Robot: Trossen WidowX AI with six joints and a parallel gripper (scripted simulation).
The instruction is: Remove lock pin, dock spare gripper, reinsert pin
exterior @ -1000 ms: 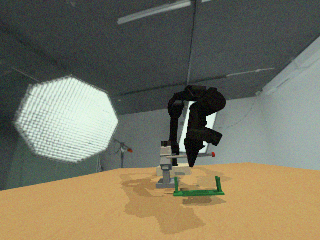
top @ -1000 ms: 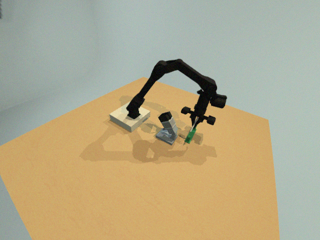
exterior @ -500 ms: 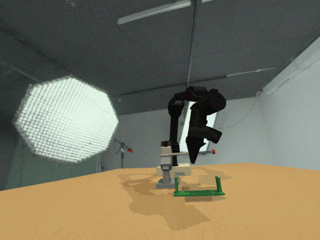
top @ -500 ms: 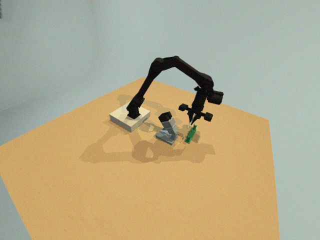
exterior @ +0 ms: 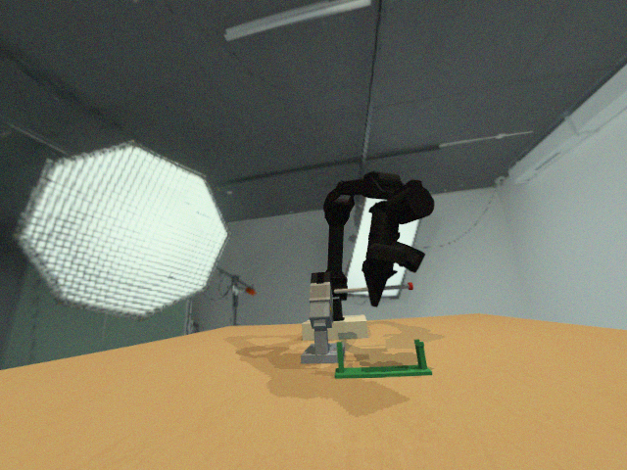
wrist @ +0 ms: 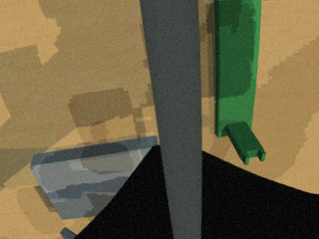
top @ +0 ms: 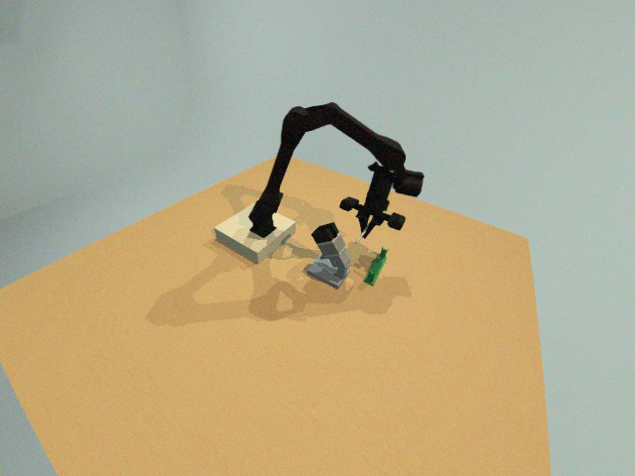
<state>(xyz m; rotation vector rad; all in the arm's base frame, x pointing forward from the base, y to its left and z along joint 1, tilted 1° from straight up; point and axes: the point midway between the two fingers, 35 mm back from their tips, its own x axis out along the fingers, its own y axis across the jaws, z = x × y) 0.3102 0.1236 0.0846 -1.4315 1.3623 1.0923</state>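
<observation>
Right now the grey mount is 11 cm to the right of my gripper tip, 4 cm below it and 4 cm behind it. The rest, counted from my gripper tip: spare gripper (11 cm to the right, 5 cm behind, 2 cm above); green rack (7 cm below, 7 cm ahead).
</observation>
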